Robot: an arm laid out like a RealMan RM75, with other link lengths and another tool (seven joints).
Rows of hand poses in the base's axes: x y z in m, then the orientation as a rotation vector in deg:
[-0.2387, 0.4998, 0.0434, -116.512, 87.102, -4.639]
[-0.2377, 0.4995, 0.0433, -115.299, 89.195, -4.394]
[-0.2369, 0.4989, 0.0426, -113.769, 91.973, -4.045]
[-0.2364, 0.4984, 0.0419, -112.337, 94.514, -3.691]
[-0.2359, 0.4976, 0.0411, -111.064, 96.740, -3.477]
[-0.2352, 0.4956, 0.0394, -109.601, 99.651, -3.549]
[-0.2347, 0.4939, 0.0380, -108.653, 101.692, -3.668]
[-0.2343, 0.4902, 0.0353, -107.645, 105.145, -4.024]
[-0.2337, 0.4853, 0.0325, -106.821, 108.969, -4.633]
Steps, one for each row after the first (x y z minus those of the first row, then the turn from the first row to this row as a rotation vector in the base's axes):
[0.0010, -0.0003, -0.0001, 0.240, 0.715, -1.676]
[0.0018, -0.0009, -0.0008, 0.472, 1.735, -3.855]
[0.0023, -0.0014, -0.0015, 0.683, 2.700, -5.849]
[0.0028, -0.0022, -0.0023, 0.807, 3.505, -7.619]
[0.0035, -0.0042, -0.0040, 0.630, 4.461, -9.914]
[0.0040, -0.0059, -0.0054, 0.395, 5.137, -11.496]
[0.0044, -0.0096, -0.0081, -0.524, 6.432, -13.920]
[0.0050, -0.0145, -0.0109, -1.891, 7.883, -16.482]

